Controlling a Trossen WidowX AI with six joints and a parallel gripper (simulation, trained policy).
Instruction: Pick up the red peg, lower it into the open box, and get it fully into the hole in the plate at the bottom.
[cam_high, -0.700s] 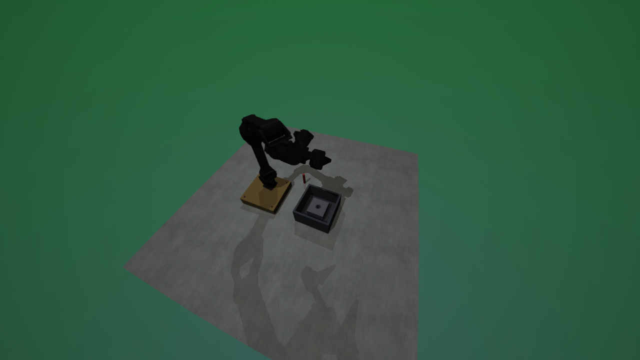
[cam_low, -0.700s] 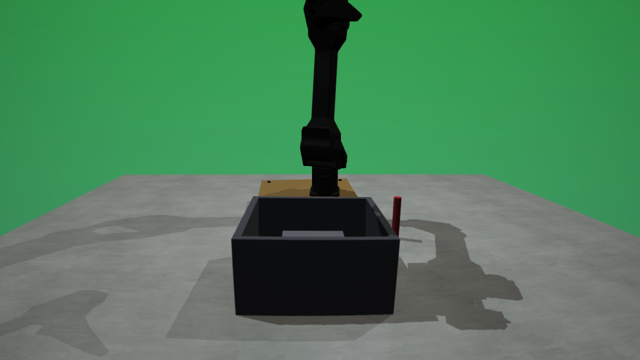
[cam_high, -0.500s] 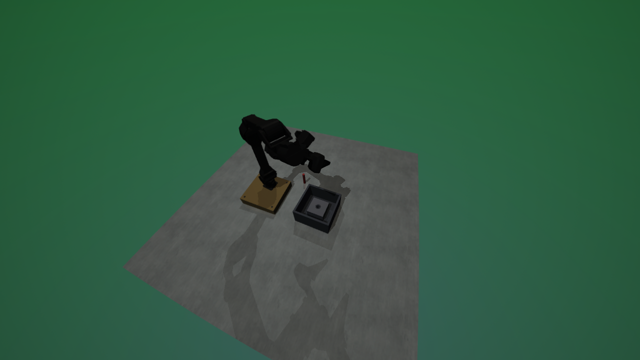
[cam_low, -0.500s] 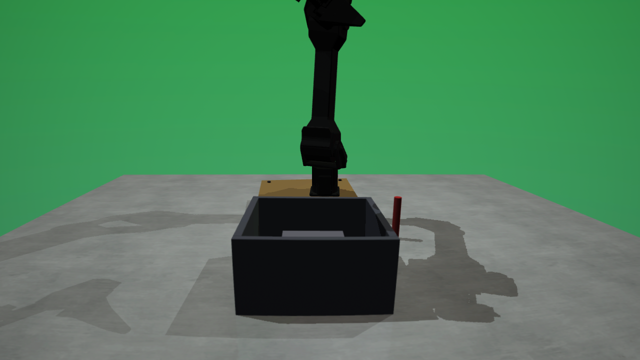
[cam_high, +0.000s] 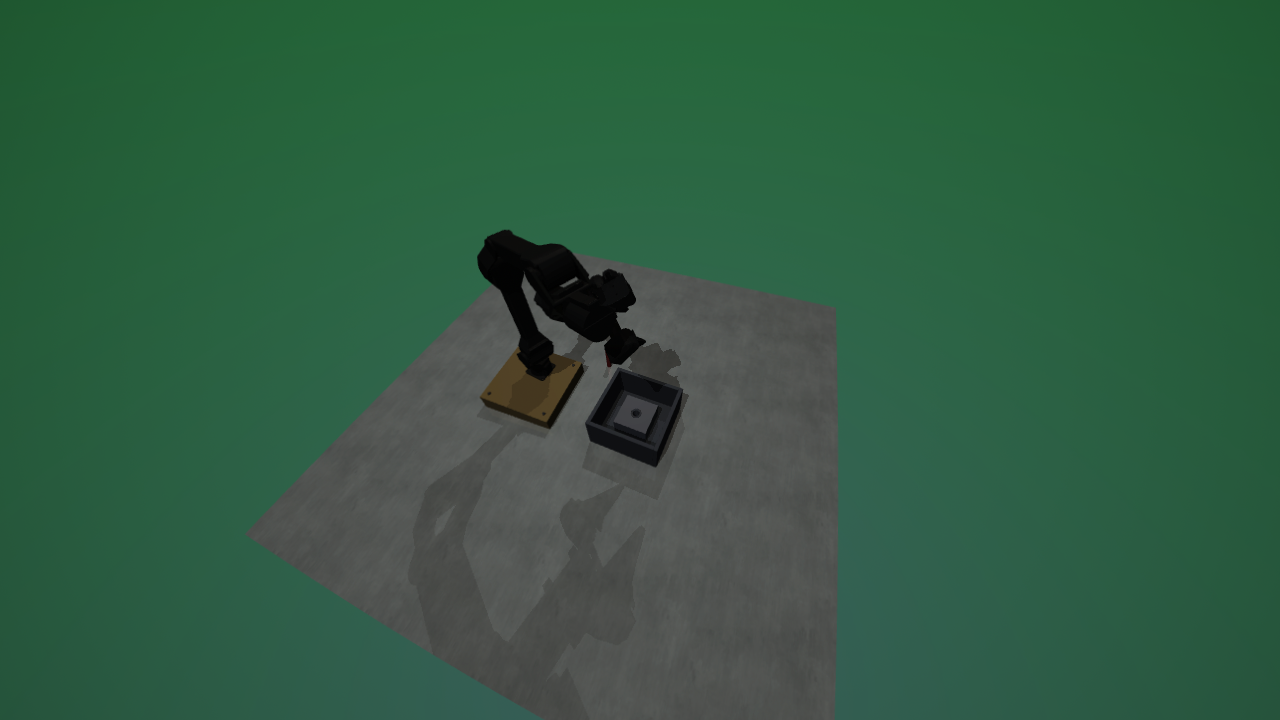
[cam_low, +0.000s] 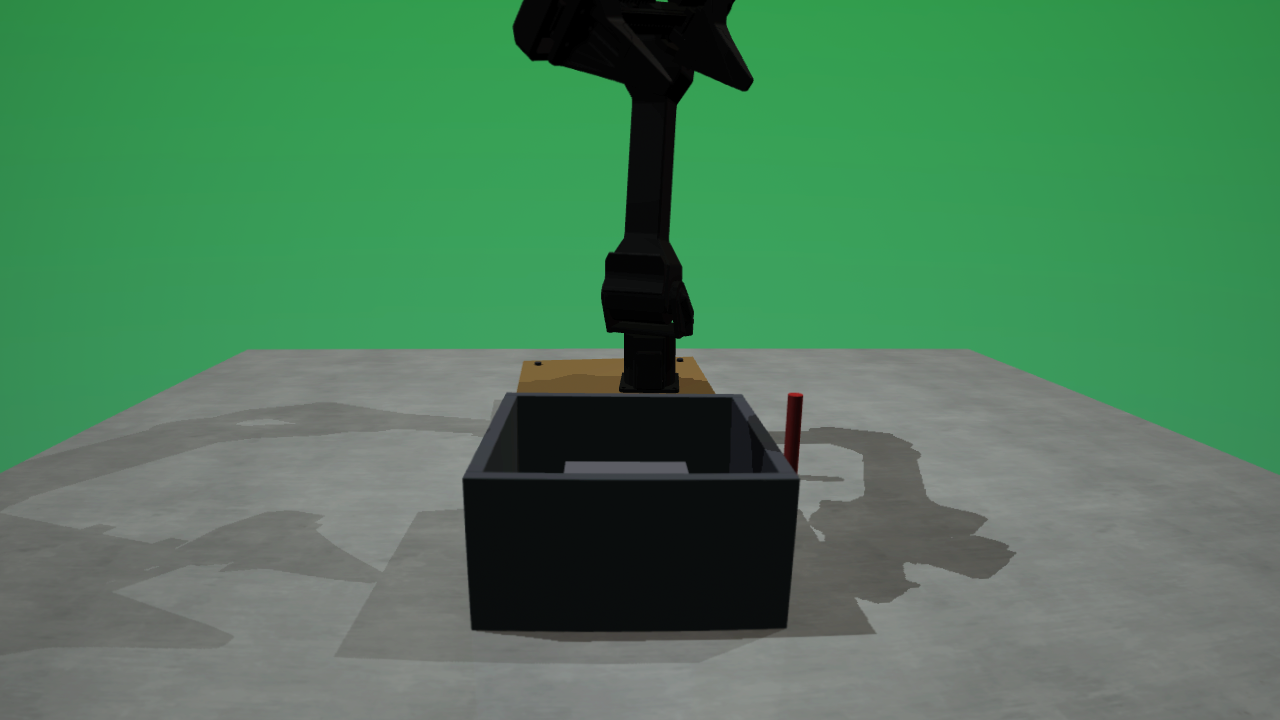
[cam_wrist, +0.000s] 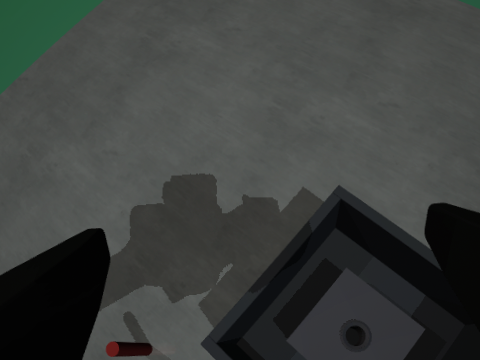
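My gripper tip is now 290 mm above the red peg, 150 mm past it and 90 mm to the right of it. Also, from my gripper tip: grey plate 280 mm below, 50 mm to the right, 20 mm ahead; then dark box 300 mm below, 50 mm to the right, 20 mm ahead.
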